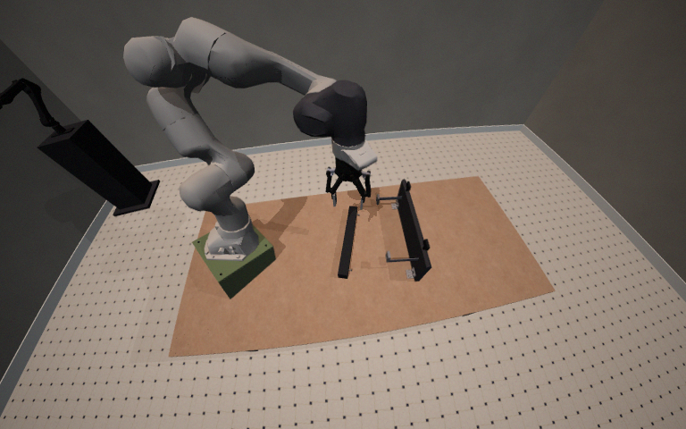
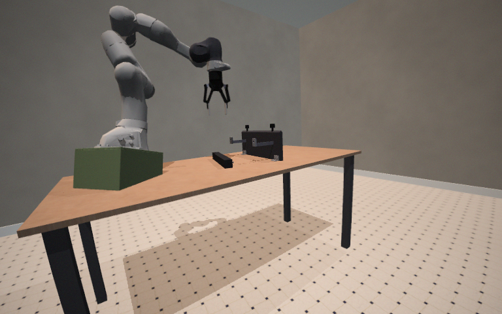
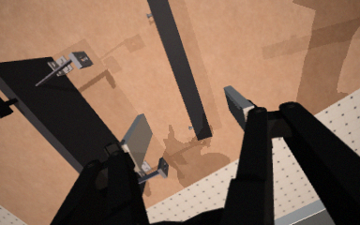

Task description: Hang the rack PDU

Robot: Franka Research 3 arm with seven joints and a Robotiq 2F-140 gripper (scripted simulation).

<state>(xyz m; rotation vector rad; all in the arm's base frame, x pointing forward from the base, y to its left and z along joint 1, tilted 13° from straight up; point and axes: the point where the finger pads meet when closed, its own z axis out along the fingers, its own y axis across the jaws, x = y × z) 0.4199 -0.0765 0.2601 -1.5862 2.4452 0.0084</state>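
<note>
The rack PDU lies 2 cm ahead of my hand, 1 cm to the right of it and 29 cm below it. The rest, counted from my hand: black upright panel: 28 cm ahead, 5 cm to the right, 22 cm below.
</note>
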